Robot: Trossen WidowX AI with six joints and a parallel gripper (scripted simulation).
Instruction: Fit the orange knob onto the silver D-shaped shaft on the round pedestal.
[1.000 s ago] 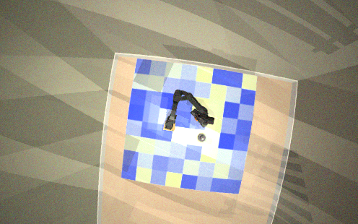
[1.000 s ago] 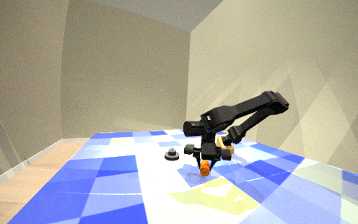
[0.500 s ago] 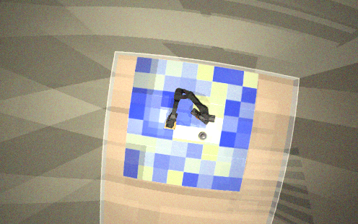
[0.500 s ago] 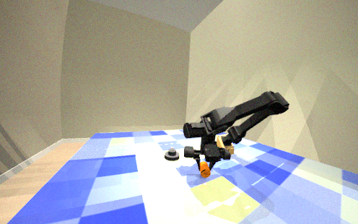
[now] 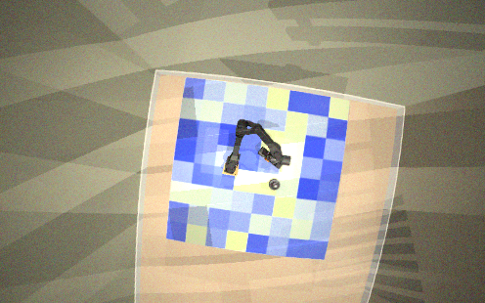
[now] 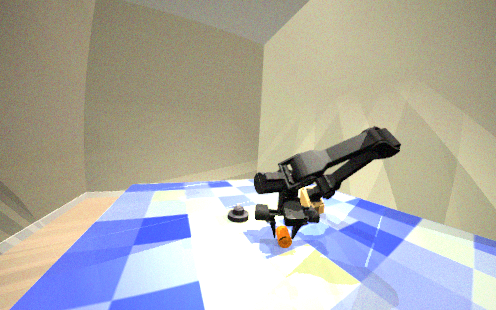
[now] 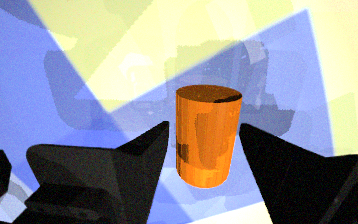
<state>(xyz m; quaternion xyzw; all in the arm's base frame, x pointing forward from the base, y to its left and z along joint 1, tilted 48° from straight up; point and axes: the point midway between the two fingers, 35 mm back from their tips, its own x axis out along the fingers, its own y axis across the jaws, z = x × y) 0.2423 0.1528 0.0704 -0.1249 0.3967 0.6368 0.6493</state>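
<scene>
Now: gripper tip 10 mm to the right of the orange knob and 10 mm below it. From my gripper tip the other things lie so: round dark pedestal: 180 mm to the right, 100 mm ahead, 20 mm above.
</scene>
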